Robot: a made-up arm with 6 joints. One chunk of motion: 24 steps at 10 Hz.
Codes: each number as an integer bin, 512 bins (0 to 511) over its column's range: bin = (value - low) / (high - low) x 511, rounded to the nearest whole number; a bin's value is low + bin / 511 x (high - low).
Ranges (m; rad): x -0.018..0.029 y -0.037..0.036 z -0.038..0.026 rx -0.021..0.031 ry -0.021..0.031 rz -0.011..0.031
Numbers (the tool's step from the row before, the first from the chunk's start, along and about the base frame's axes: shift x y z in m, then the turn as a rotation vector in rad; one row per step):
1: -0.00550 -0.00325 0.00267 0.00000 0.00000 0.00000
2: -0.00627 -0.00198 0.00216 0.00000 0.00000 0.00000
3: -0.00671 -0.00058 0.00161 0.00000 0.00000 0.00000
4: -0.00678 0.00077 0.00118 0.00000 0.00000 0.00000
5: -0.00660 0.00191 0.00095 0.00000 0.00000 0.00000
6: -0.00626 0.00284 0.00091 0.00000 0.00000 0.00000
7: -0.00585 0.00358 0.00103 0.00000 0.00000 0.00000
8: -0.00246 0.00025 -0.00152 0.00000 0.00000 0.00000
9: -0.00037 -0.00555 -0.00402 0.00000 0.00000 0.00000
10: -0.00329 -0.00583 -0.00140 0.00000 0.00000 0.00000
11: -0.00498 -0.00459 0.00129 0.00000 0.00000 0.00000
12: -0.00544 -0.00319 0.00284 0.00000 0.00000 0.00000
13: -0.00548 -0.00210 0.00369 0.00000 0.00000 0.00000
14: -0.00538 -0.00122 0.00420 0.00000 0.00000 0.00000
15: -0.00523 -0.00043 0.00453 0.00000 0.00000 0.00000
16: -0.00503 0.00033 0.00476 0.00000 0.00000 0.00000
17: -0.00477 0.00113 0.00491 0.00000 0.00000 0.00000
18: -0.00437 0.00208 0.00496 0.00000 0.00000 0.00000
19: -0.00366 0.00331 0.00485 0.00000 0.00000 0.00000
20: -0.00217 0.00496 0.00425 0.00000 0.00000 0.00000
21: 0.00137 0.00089 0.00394 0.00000 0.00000 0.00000
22: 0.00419 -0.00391 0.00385 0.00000 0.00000 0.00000
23: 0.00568 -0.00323 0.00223 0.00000 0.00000 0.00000
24: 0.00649 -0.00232 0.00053 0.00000 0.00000 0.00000
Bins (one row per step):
1: 136 236 325 206 206 134
2: 128 245 321 206 206 134
3: 123 255 316 206 206 134
4: 122 264 313 206 206 134
5: 124 272 311 206 206 134
6: 128 279 311 206 206 134
7: 132 284 312 206 206 134
8: 169 261 291 206 206 134
9: 192 220 271 206 206 134
10: 160 218 292 206 206 134
11: 142 227 314 206 206 134
12: 137 237 326 206 206 134
13: 136 244 333 206 206 134
14: 137 250 337 206 206 134
15: 139 256 340 206 206 134
16: 141 261 341 206 206 134
17: 144 267 343 206 206 134
18: 148 274 343 206 206 134
19: 156 282 342 206 206 134
20: 172 294 337 206 206 134
21: 211 265 335 206 206 134
22: 241 232 334 206 206 134
23: 257 236 321 206 206 134
24: 266 243 308 206 206 134

